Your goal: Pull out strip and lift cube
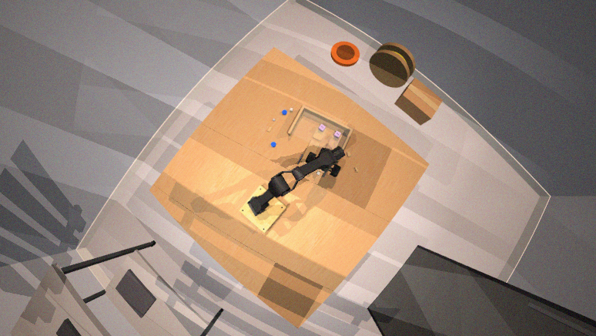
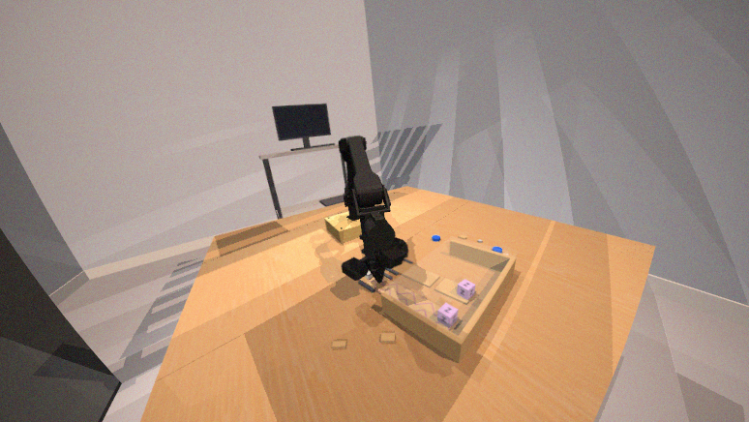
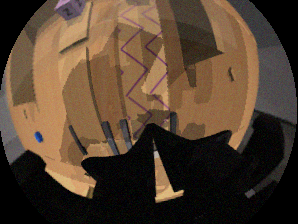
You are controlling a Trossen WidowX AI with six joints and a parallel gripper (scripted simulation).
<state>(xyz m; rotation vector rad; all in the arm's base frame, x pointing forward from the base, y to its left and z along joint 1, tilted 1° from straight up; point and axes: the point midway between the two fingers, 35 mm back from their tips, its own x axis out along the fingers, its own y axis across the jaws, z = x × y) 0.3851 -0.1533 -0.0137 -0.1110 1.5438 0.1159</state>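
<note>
Now: the patterned strip 100 mm ahead of my gripper tip and 10 mm to the left of it.
</note>
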